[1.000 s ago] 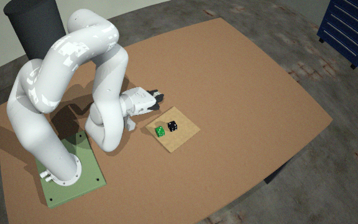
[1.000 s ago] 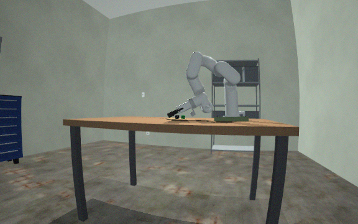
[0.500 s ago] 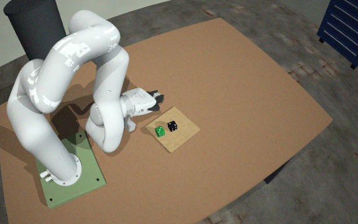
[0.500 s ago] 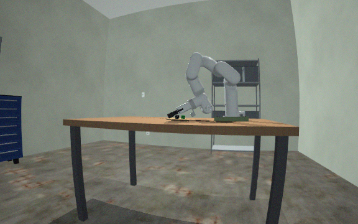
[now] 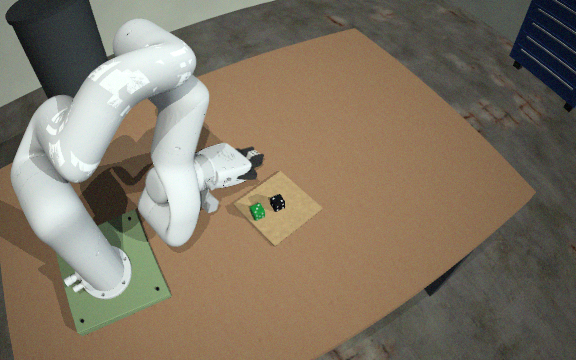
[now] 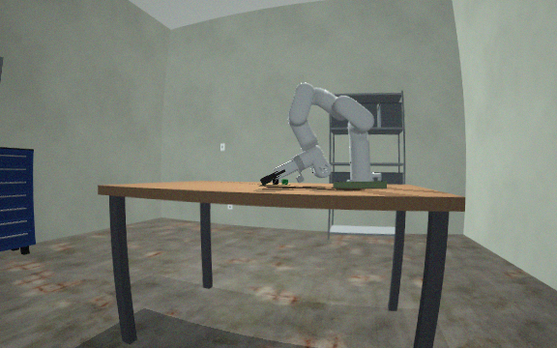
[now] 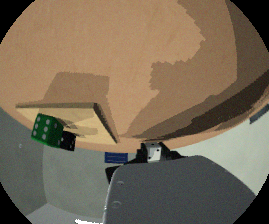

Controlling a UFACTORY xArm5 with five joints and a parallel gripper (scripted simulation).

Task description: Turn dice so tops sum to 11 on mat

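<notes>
My gripper is now 1 cm short of the white die and 1 cm above it. Also, from my hand: tan mat: 13 cm to the right, 2 cm below, 2 cm behind; then green die: 13 cm to the right, 7 cm behind, 1 cm below; then black die: 13 cm to the right, 2 cm behind, 1 cm below.
</notes>
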